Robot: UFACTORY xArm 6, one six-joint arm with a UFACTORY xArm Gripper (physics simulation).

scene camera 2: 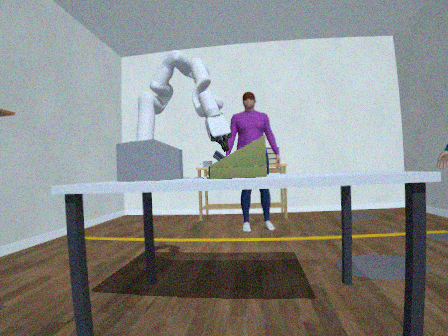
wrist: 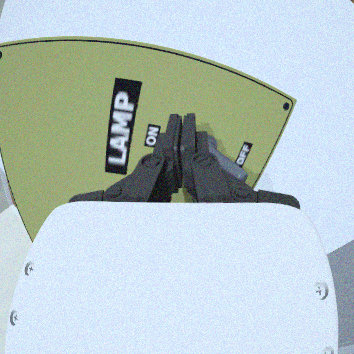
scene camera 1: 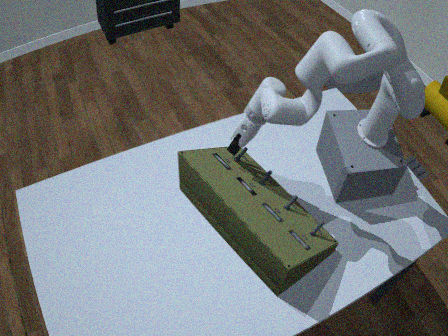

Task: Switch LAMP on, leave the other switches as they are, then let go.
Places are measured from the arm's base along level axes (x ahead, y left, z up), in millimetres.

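Pixels of known places: gripper, fingertip midpoint: (scene camera 2: 226, 150) (wrist: 184, 132) (scene camera 1: 231, 151); arm's base at its link origin: (scene camera 2: 144, 146) (scene camera 1: 372, 133).
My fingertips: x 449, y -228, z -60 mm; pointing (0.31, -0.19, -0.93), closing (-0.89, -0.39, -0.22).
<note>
Ahead of a thing's pixels: the offset from my fingertips to its top centre. "spot": to the spot under its first point.
The green sloped switch panel (scene camera 1: 250, 215) (scene camera 2: 250, 160) (wrist: 70, 100) stands on the white table. The LAMP label {dx +49, dy +19, dz +6 mm} (wrist: 123, 126) is readable in the wrist view, with an ON label {spot: dx +25, dy +17, dz -11 mm} (wrist: 152, 135) and an OFF label {spot: dx -52, dy +12, dz -51 mm} (wrist: 244, 154). The grey LAMP lever {dx -33, dy +13, dz +5 mm} (scene camera 1: 241, 153) (wrist: 230, 162) leans toward the OFF side; the fingers hide its base. My gripper (scene camera 1: 233, 148) (scene camera 2: 226, 149) (wrist: 184, 132) is shut and empty, low over the panel's far end, on the ON side of the lever and close beside it. Whether they touch is unclear.
Three other levers (scene camera 1: 266, 177) (scene camera 1: 291, 202) (scene camera 1: 317, 228) stand in a row along the panel. The grey base block (scene camera 1: 372, 182) (scene camera 2: 150, 162) carries the arm. A person (scene camera 2: 250, 125) stands behind the table (scene camera 1: 125, 235) (scene camera 2: 350, 180).
</note>
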